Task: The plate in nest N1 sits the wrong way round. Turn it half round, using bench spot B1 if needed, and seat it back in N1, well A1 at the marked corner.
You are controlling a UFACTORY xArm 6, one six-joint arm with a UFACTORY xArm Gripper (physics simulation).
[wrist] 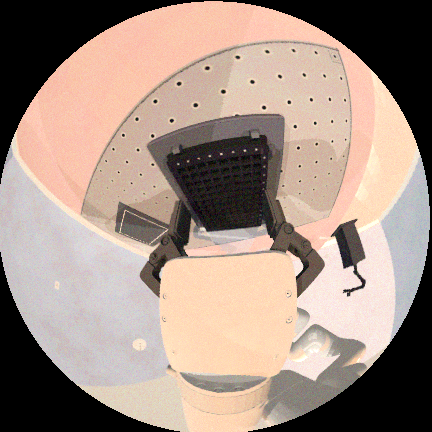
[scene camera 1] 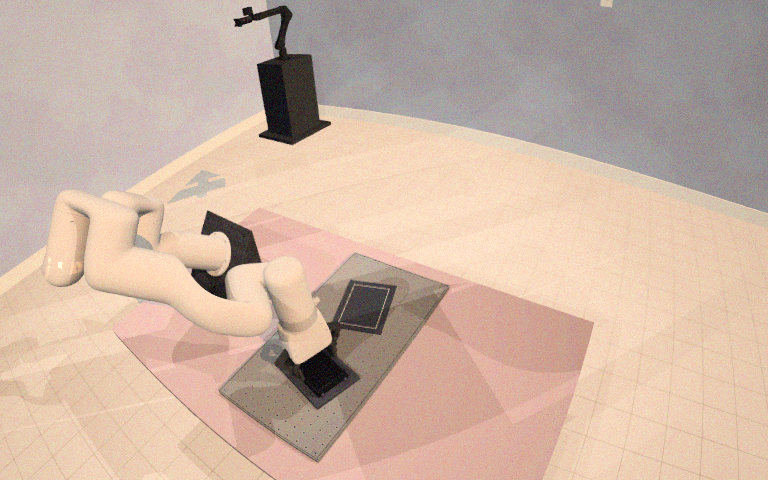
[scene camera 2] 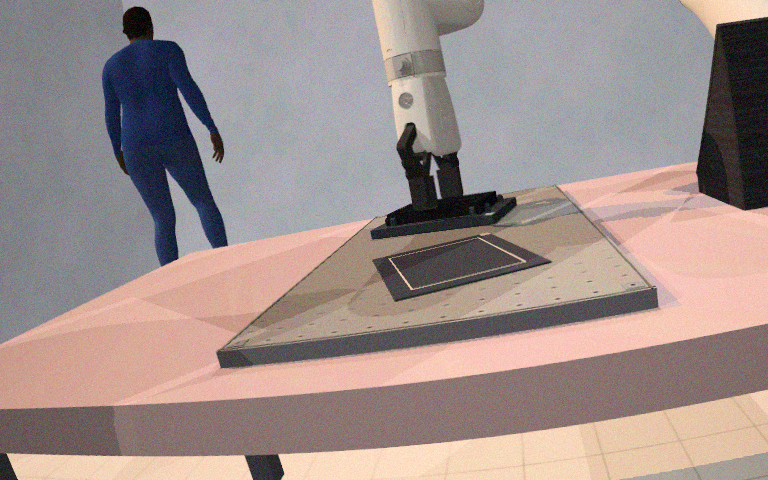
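Note:
A black plate with a grid of wells (scene camera 1: 324,378) (wrist: 225,175) sits in nest N1 (scene camera 1: 351,378) (scene camera 2: 441,229) (wrist: 220,131), a dark grey holder with small clips. Pale dots run along its far edge and right edge in the wrist view; no corner mark can be made out. My gripper (scene camera 1: 317,357) (scene camera 2: 437,198) (wrist: 223,201) is open, its fingers low at the two long sides of the plate, around its end nearer the wrist camera. Bench spot B1 (scene camera 1: 365,305) (scene camera 2: 458,263) (wrist: 142,227) is a flat dark pad with a pale outline and holds nothing.
Nest and pad are on a grey perforated board (scene camera 1: 283,421) (scene camera 2: 509,302) (wrist: 310,112) on the pink table (scene camera 1: 481,362) (scene camera 2: 169,339). A black pedestal with a small arm (scene camera 1: 288,96) (wrist: 350,245) stands beyond the table. A person in blue (scene camera 2: 152,101) stands behind the table.

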